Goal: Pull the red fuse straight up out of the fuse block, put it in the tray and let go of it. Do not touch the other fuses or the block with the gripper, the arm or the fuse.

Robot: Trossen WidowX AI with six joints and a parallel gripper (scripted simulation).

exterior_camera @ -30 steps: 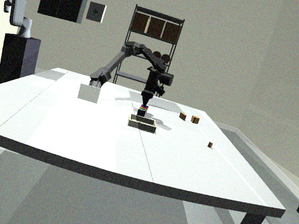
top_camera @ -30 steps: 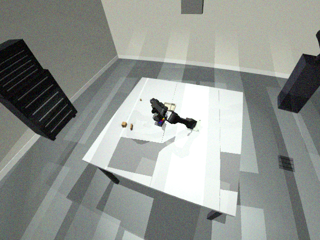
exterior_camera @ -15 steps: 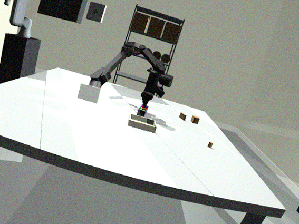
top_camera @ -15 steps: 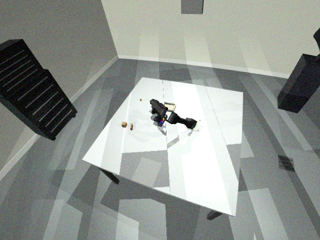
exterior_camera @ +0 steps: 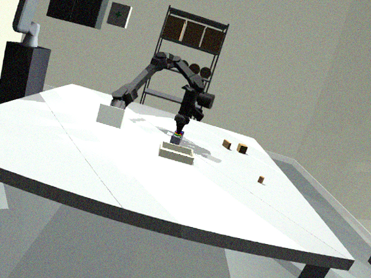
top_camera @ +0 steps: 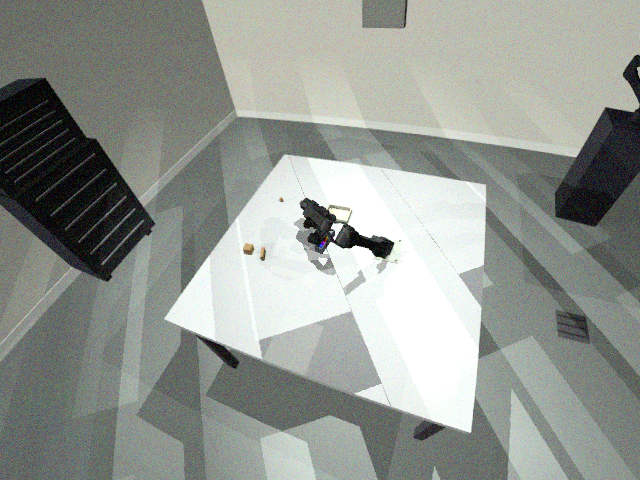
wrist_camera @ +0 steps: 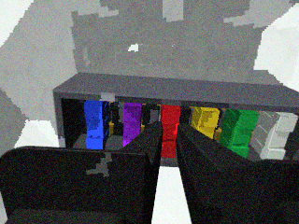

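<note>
My gripper tip is now 21 cm to the left of the tray, 3 cm above it and 2 cm short of it. The rest, counted from my gripper tip: red fuse: 1 cm below.
</note>
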